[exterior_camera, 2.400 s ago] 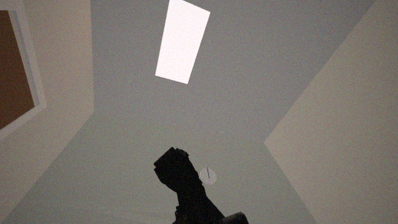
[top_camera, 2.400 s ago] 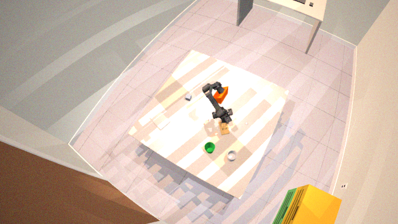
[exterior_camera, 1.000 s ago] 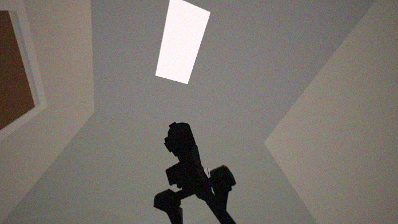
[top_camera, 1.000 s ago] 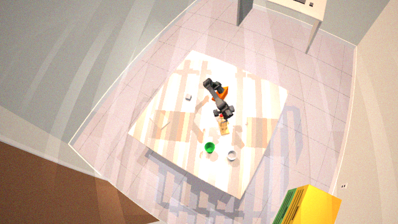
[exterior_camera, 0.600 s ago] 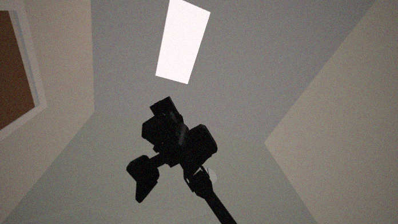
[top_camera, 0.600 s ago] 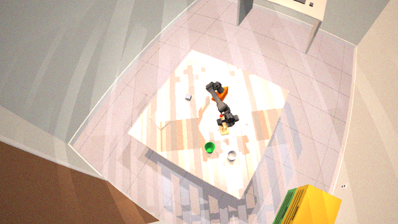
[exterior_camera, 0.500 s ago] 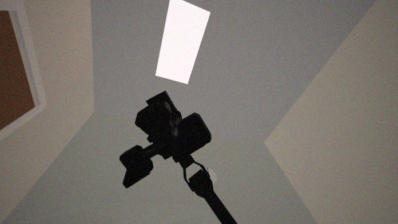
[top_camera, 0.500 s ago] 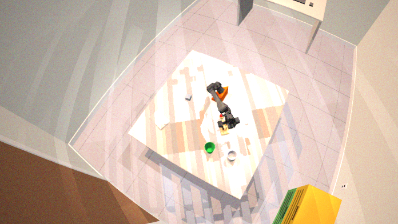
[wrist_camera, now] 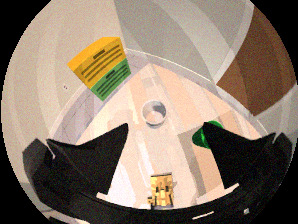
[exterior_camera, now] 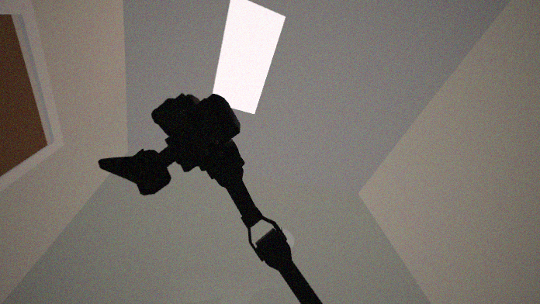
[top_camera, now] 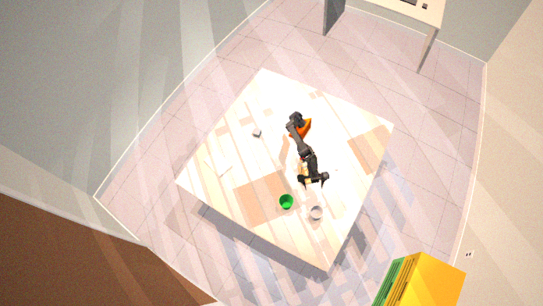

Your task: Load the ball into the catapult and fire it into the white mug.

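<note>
Now: the red ball 26 cm behind my gripper tip, 19 cm to the right of it and 21 cm below it. From my gripper tip the other things lie so: green cup (9 cm ahead, 14 cm to the right, 24 cm below); then wooden catapult (21 cm behind, 14 cm to the right, 22 cm below); then white mug (7 cm ahead, 7 cm to the left, 24 cm below).
</note>
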